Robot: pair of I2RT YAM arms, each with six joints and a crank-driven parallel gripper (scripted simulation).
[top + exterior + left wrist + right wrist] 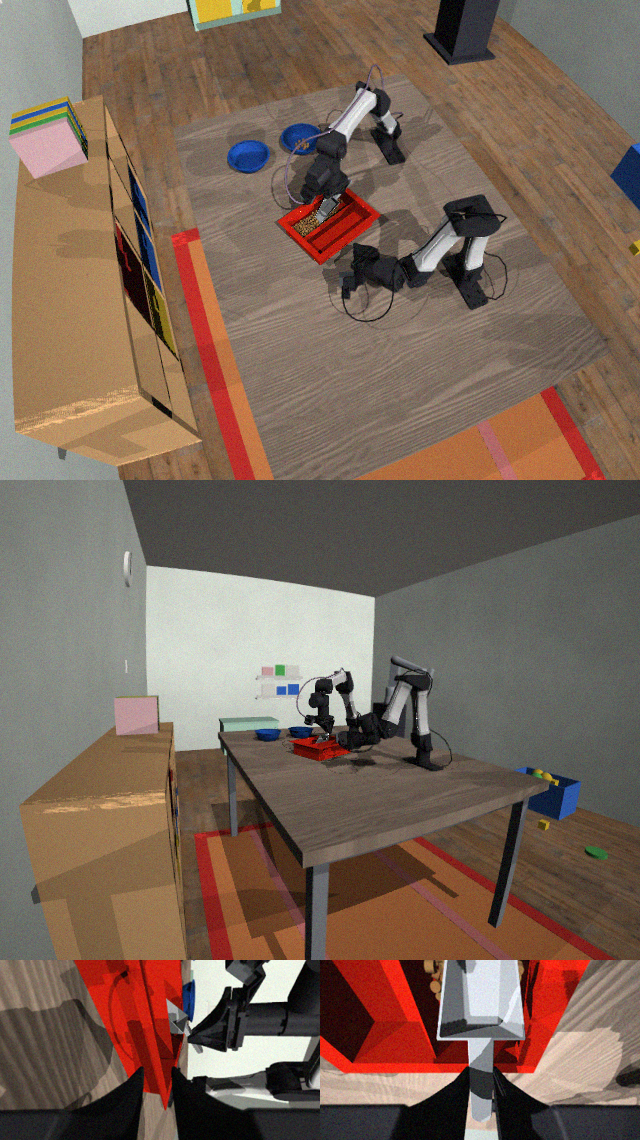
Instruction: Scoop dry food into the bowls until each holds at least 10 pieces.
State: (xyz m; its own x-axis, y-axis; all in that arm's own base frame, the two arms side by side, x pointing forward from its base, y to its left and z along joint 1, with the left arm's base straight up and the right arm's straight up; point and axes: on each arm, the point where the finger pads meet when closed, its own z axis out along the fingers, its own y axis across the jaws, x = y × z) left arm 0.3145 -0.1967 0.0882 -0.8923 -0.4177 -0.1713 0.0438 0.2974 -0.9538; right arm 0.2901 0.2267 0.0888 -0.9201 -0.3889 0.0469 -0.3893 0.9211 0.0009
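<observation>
The grey scoop lies 30 mm ahead of my right hand, 10 mm to the left of it and 30 mm below it. From my right hand the other things lie so: red box 70 mm ahead, 80 mm to the left, 40 mm below.
</observation>
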